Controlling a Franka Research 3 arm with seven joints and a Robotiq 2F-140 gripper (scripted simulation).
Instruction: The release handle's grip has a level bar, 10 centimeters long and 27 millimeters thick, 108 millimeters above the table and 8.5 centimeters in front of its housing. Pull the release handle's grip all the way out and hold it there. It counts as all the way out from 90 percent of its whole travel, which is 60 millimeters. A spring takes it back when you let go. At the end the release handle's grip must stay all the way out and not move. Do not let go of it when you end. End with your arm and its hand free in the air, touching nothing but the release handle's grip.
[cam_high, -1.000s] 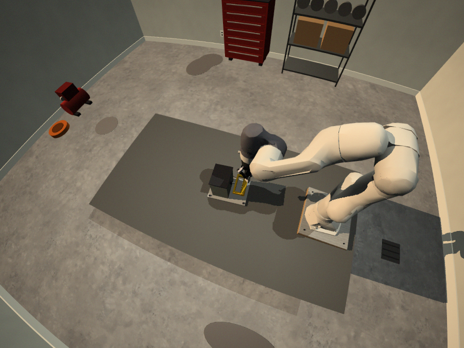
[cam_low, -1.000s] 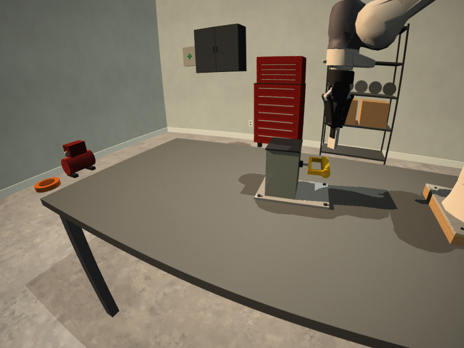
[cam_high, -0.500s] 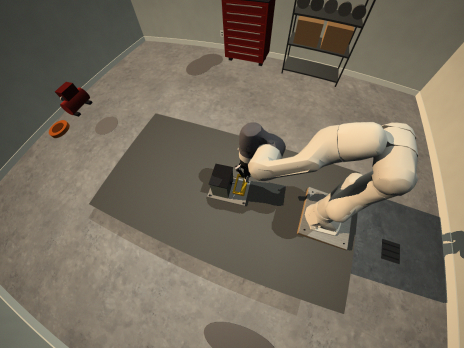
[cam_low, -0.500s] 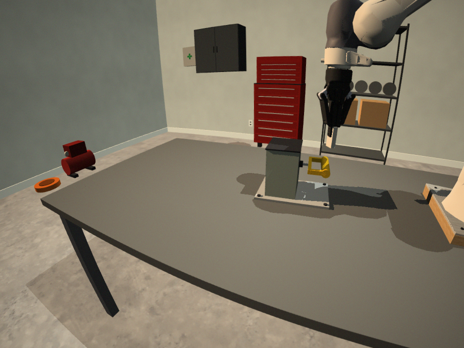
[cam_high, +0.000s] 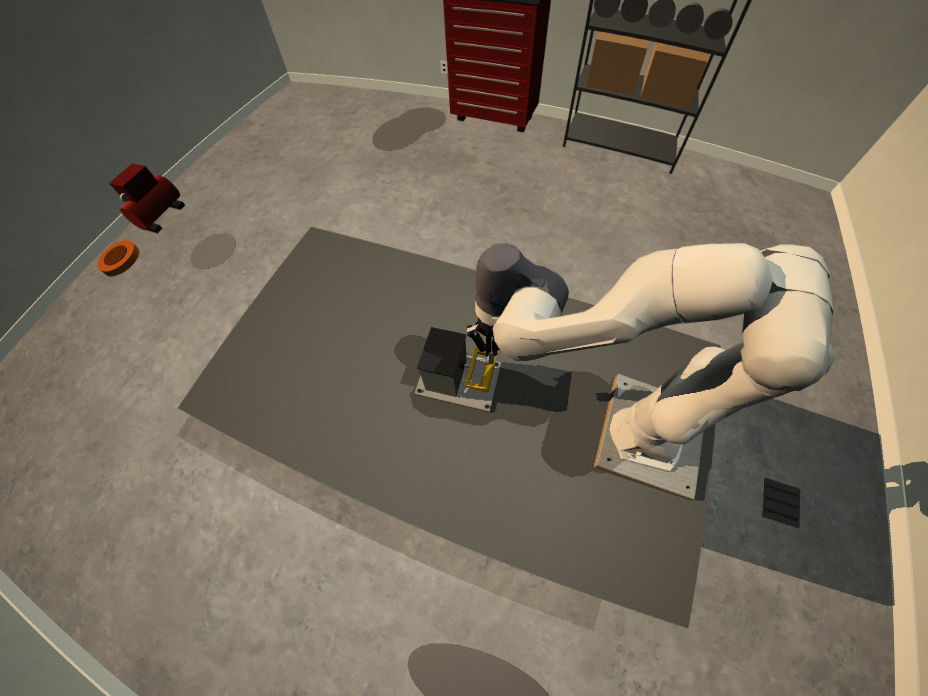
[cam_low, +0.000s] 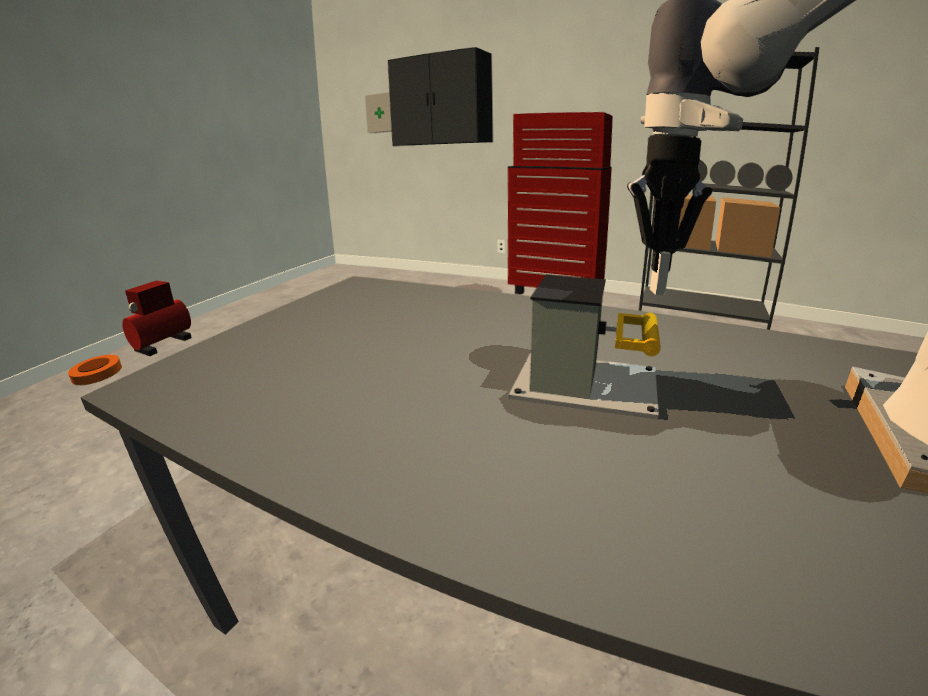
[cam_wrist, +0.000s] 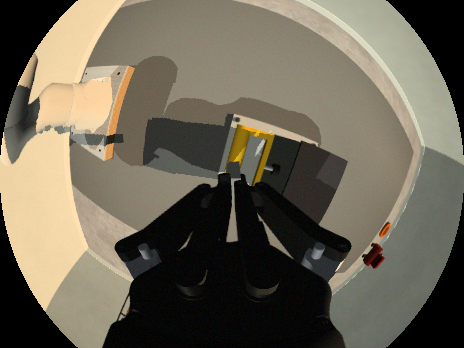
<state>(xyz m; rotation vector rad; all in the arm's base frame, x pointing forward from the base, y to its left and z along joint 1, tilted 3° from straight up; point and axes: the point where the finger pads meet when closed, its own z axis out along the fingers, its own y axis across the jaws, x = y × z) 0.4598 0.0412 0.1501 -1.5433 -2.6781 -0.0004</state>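
Right now my hand is 200 mm above the baseplate, 90 mm short of it and 20 mm to the right of it.
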